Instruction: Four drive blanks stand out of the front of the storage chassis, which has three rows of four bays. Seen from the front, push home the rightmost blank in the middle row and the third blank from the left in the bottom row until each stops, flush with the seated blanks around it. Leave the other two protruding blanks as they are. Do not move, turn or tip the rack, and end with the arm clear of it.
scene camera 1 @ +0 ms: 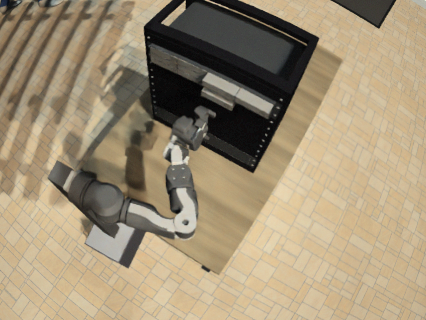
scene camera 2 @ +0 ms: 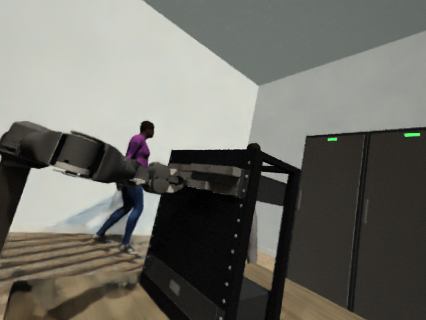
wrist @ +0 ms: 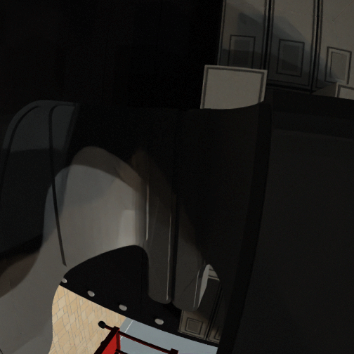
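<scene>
The black storage chassis point(scene camera 1: 157, 95) point(scene camera 2: 240, 240) stands upright with its blanks near the top. The third bottom-row blank point(scene camera 1: 218, 99) point(wrist: 234, 89) stands out of the front; the gripper hides part of it in the wrist view. The rightmost middle-row blank point(wrist: 215, 333) shows as a sliver and looks level with the bottom-row blank point(wrist: 194, 322) beside it. The third point(scene camera 1: 221, 84) and fourth point(scene camera 1: 255, 101) top-row blanks protrude. My gripper point(scene camera 1: 213, 115) point(scene camera 2: 181, 182) point(wrist: 189, 210) is shut and empty, in front of the bottom row near the third blank; contact cannot be told.
Seated blanks point(scene camera 1: 175, 65) point(wrist: 291, 55) fill the left bays. The chassis's perforated side posts point(scene camera 1: 272, 117) point(scene camera 2: 231, 250) flank the opening below. A wood-look mat point(scene camera 1: 235, 210) lies under the rack. A person point(scene camera 2: 138, 150) walks behind, and dark cabinets point(scene camera 2: 327, 215) stand to the right.
</scene>
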